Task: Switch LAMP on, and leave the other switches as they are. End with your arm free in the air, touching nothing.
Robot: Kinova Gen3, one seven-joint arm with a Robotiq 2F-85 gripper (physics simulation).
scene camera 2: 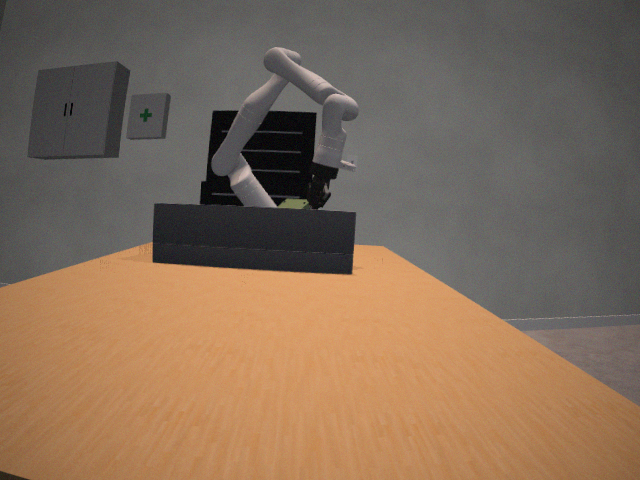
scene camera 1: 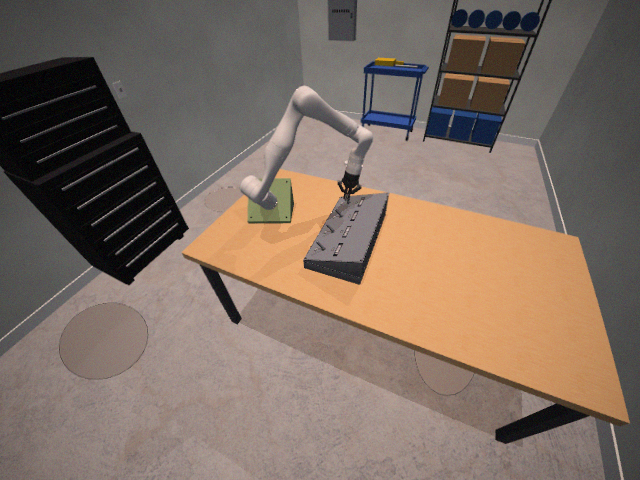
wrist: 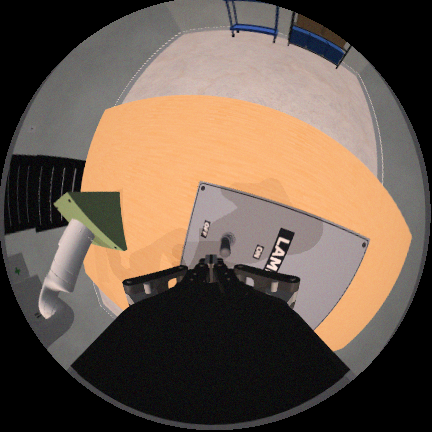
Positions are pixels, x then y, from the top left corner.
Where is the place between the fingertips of my gripper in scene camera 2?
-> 310,219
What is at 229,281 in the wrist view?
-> My gripper.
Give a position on a grey sloped switch panel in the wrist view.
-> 264,233
